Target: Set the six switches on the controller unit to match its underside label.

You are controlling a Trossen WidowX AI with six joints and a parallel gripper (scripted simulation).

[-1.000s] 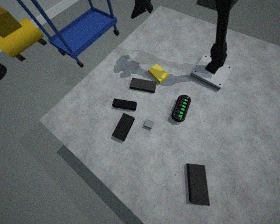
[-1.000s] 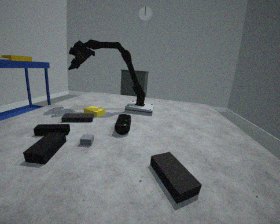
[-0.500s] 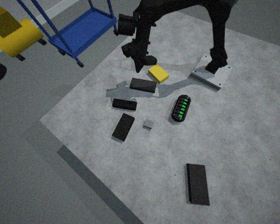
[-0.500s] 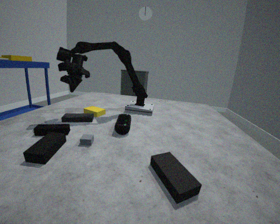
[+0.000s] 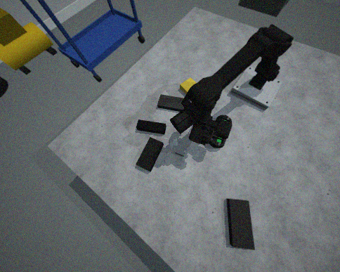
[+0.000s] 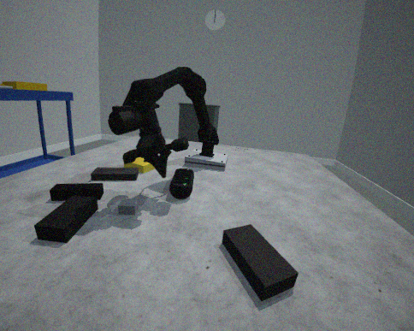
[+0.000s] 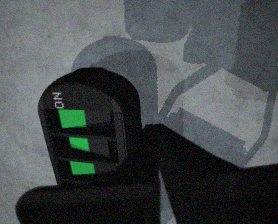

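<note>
Right now the grey cube is 110 mm ahead of my gripper tip, 50 mm to the right of it and 50 mm below it. Round my gripper tip: yellow block (190 mm behind, 200 mm to the right, 50 mm below); dark block (190 mm ahead, 270 mm to the left, 40 mm below).
</note>
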